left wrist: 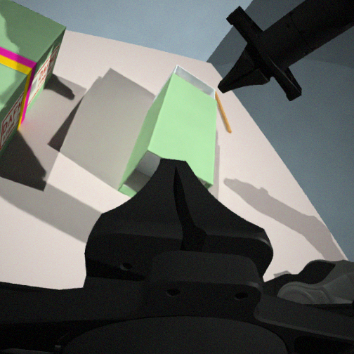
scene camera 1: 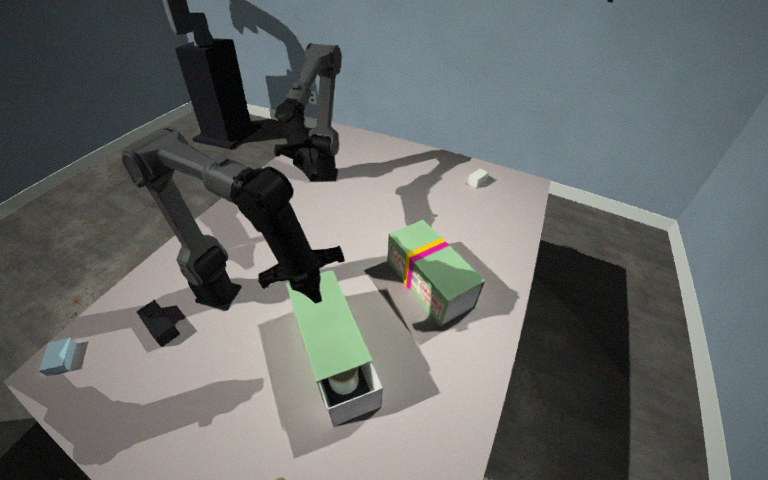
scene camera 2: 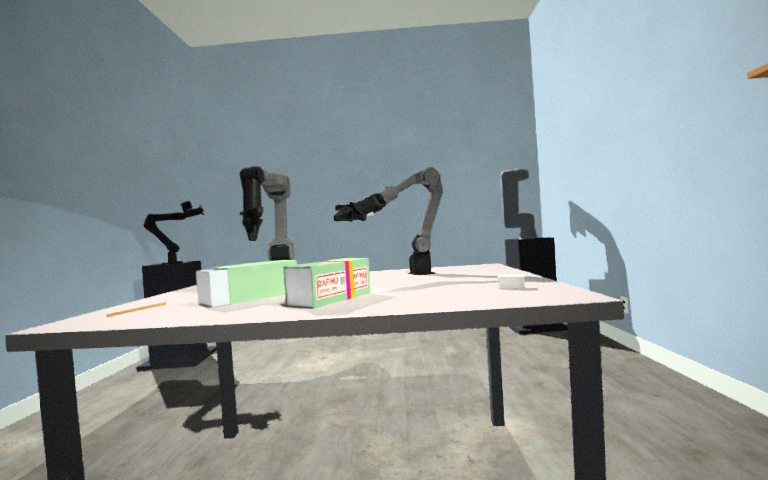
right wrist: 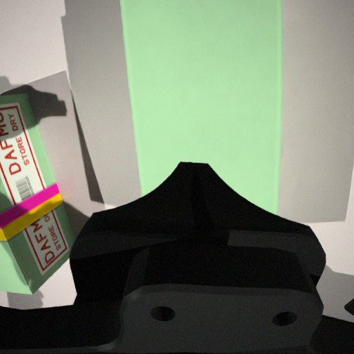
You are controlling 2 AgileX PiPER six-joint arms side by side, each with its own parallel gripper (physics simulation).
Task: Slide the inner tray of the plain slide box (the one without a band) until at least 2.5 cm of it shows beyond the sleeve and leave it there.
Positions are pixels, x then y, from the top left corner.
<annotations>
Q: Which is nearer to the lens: the black block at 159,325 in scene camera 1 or the light blue block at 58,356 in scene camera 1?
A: The black block.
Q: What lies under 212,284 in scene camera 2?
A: An inner tray.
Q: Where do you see an inner tray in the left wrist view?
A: At 184,74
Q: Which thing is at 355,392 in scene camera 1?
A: An inner tray.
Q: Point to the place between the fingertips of my left gripper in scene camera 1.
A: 313,177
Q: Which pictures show the black block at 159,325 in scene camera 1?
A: Scene camera 1 only.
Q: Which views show the light blue block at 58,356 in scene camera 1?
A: Scene camera 1 only.
</annotations>
